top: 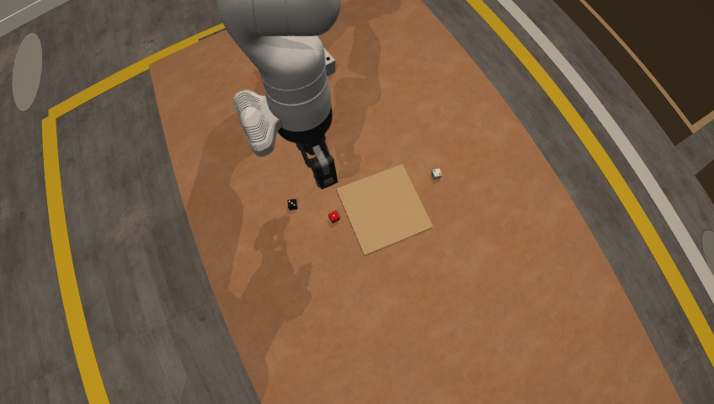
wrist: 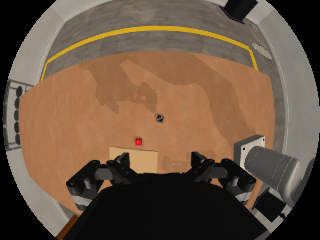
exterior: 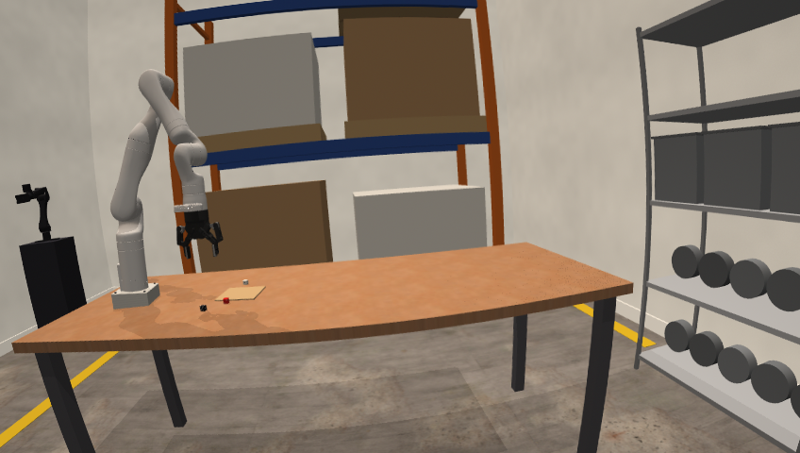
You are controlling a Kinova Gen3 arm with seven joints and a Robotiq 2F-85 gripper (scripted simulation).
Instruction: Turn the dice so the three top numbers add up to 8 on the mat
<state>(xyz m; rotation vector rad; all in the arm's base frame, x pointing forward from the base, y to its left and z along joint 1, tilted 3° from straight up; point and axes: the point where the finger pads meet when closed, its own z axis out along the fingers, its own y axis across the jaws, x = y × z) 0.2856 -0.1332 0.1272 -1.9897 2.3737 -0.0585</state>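
Right now my hand is 6 cm short of the red die and 15 cm above it. Round my hand: black die: 1 cm behind, 5 cm to the right, 15 cm below; tan mat: 9 cm ahead, 8 cm to the left, 16 cm below; white die: 10 cm ahead, 21 cm to the left, 15 cm below.
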